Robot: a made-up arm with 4 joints. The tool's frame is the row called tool. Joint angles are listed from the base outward.
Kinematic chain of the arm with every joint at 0, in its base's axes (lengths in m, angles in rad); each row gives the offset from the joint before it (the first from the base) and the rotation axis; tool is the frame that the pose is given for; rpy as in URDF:
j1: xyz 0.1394 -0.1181 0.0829 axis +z
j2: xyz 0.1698 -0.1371 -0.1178 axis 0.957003 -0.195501 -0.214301
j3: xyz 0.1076 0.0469 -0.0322 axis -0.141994 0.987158 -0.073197
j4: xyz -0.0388 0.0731 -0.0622 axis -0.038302 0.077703 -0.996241
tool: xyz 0.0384 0.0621 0.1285 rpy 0 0 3.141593
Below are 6 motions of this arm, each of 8 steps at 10 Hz.
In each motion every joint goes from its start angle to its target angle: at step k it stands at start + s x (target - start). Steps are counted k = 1, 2, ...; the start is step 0. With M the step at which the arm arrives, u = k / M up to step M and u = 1 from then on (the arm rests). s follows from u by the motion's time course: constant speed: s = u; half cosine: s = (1 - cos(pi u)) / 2; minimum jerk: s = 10 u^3 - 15 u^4 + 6 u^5.
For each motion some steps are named. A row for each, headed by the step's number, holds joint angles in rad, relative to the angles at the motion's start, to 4 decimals.
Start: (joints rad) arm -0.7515 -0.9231 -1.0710 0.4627
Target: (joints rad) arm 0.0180 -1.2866 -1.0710 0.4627
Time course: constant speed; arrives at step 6
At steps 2, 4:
2: 0.2565 -0.1212 0.0000 0.0000
4: 0.5130 -0.2423 0.0000 0.0000

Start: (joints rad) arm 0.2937 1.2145 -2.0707 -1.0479
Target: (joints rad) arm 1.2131 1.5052 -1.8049 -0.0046
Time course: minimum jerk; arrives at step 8
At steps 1, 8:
1: 0.0148 0.0047 0.0043 0.0167
8: 0.9194 0.2907 0.2658 1.0433

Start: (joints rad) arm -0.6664 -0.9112 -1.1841 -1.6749
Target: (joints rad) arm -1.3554 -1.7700 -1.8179 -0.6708
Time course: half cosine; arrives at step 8
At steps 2, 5, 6, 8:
2: -0.1009 -0.1258 -0.0928 0.1470
5: -0.4763 -0.5937 -0.4382 0.6942
6: -0.5881 -0.7330 -0.5410 0.8571
8: -0.6890 -0.8588 -0.6338 1.0041

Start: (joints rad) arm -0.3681 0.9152 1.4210 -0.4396
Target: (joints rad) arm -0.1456 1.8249 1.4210 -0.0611
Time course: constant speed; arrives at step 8
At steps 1, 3, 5, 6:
1: 0.0278 0.1137 0.0000 0.0473
3: 0.0834 0.3411 0.0000 0.1419
5: 0.1391 0.5686 0.0000 0.2366
6: 0.1669 0.6823 0.0000 0.2839

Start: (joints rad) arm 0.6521 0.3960 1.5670 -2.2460
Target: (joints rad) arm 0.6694 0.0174 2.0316 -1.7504
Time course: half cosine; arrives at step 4
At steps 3, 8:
3: 0.0148 -0.3232 0.3966 0.4230
8: 0.0173 -0.3786 0.4646 0.4956

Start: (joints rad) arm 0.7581 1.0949 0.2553 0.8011
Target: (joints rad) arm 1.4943 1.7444 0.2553 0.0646
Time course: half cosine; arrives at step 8
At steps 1, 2, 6, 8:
1: 0.0280 0.0247 0.0000 -0.0280
2: 0.1078 0.0951 0.0000 -0.1079
6: 0.6284 0.5544 0.0000 -0.6286
8: 0.7362 0.6495 0.0000 -0.7365

